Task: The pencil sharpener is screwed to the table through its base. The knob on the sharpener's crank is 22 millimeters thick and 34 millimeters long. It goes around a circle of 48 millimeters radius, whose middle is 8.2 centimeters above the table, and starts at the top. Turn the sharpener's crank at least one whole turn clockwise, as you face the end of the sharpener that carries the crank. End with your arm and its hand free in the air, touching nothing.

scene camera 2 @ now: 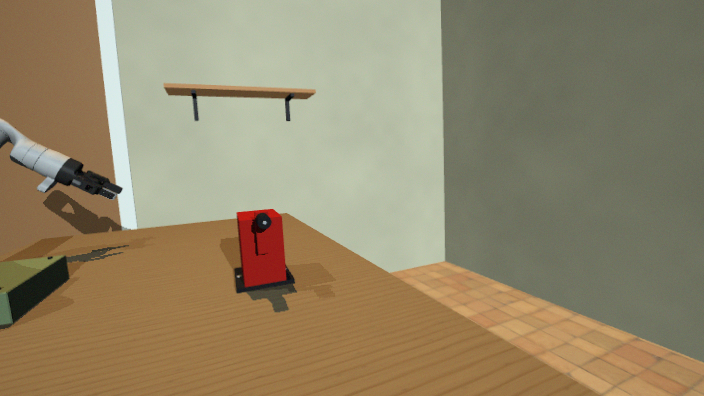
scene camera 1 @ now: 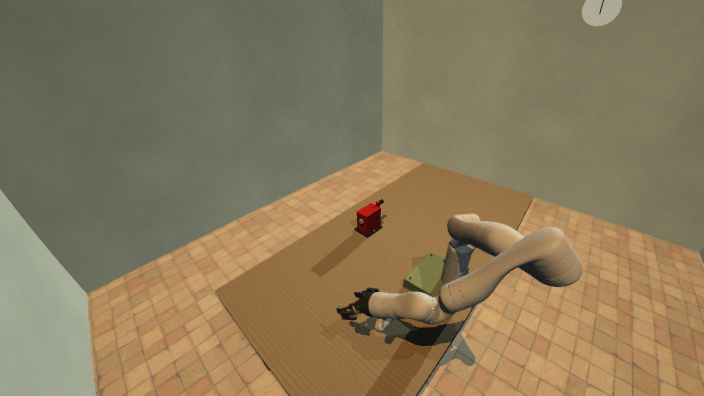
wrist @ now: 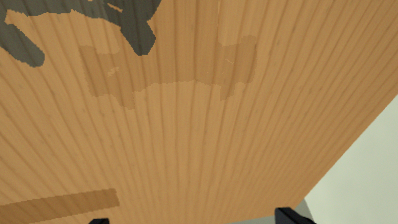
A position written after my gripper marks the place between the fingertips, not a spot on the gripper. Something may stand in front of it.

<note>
In view: my gripper [scene camera 2: 118, 194] and a red pencil sharpener [scene camera 2: 267, 270].
The red pencil sharpener is seen too in scene camera 1 [scene camera 1: 368, 218].
</note>
